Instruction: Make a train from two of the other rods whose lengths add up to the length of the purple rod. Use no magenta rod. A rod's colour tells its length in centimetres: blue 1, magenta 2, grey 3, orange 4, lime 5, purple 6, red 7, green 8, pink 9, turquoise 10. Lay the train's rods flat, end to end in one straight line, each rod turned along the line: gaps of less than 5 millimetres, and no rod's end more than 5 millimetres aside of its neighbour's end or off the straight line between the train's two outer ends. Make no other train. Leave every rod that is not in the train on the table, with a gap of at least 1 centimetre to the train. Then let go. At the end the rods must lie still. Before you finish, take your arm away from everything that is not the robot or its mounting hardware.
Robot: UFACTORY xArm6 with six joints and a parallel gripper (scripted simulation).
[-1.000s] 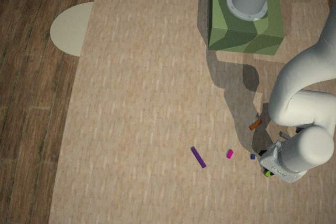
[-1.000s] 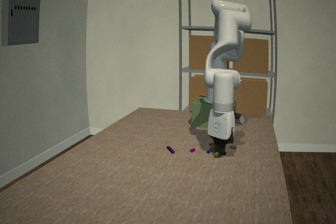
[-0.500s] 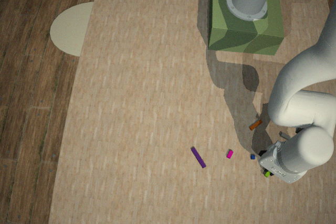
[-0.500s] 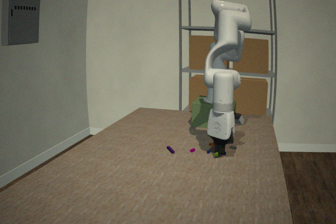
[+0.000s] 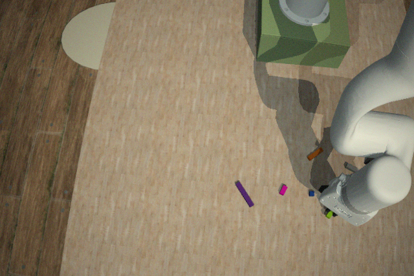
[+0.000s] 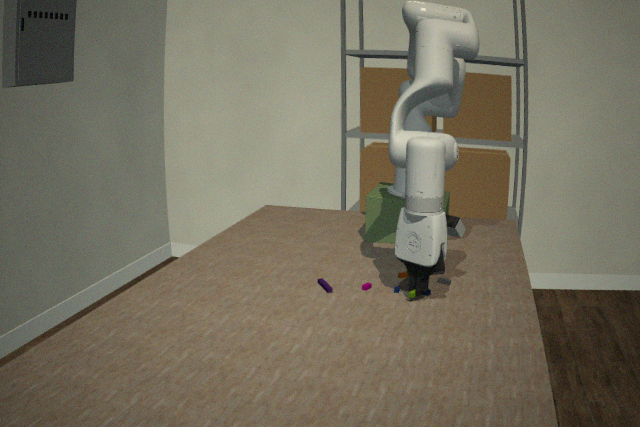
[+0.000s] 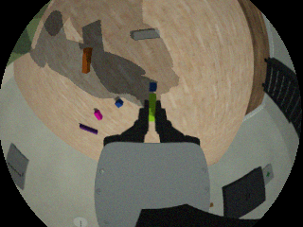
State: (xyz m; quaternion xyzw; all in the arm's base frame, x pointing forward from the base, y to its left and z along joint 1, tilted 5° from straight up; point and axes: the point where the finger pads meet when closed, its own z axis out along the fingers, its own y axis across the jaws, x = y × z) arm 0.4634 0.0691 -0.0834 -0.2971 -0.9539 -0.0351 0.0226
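Now: the grey rod 90 mm behind my hand, 50 mm to the left of it and 30 mm below it. The rest, counted from my hand: lime rod 20 mm below; magenta rod 110 mm to the right, 40 mm behind, 30 mm below; orange rod 130 mm behind, 30 mm to the right, 30 mm below.
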